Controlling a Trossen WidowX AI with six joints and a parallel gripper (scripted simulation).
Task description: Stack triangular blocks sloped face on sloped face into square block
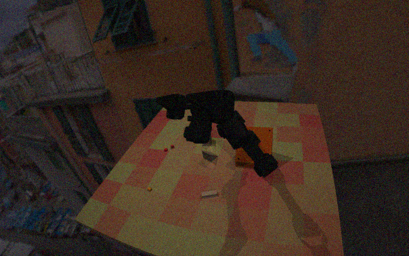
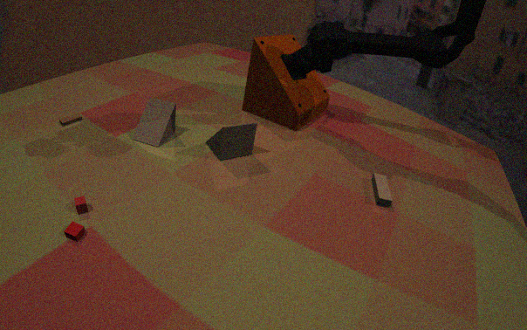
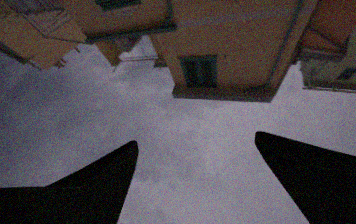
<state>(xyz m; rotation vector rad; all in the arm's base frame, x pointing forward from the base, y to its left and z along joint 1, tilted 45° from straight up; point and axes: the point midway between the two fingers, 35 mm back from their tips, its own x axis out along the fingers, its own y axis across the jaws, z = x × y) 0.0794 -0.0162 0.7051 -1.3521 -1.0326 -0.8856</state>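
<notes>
Right now the grey triangular block is 250 mm ahead of my gripper tip, 610 mm to the right of it and 630 mm below it. The rest, counted from my gripper tip: yellow piece (420 mm ahead, 160 mm to the right, 640 mm below).
</notes>
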